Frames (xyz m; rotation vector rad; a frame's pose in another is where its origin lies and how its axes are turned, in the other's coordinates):
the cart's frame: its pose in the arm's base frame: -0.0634 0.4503 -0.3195 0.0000 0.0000 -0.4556
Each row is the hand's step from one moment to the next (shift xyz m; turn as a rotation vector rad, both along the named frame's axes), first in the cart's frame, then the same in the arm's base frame.
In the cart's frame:
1: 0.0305 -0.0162 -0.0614 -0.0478 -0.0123 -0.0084
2: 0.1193 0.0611 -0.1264 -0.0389 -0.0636 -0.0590
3: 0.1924 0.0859 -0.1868 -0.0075 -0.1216 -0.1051
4: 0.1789 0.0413 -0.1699 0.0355 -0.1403 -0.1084
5: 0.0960 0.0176 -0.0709 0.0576 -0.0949 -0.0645
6: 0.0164 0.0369 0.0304 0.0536 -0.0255 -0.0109
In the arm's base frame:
1: 0.0203 -0.0280 -0.0614 -0.0483 0.0100 -0.0084
2: 0.1340 0.0024 -0.1264 -0.0629 -0.0400 -0.0590
3: 0.2106 -0.0075 -0.1868 -0.0602 -0.1059 -0.1051
4: 0.1788 -0.0416 -0.1699 -0.0299 -0.1416 -0.1084
5: 0.0940 -0.0264 -0.0709 0.0100 -0.1106 -0.0645
6: 0.0310 0.0259 0.0304 0.0369 -0.0465 -0.0109

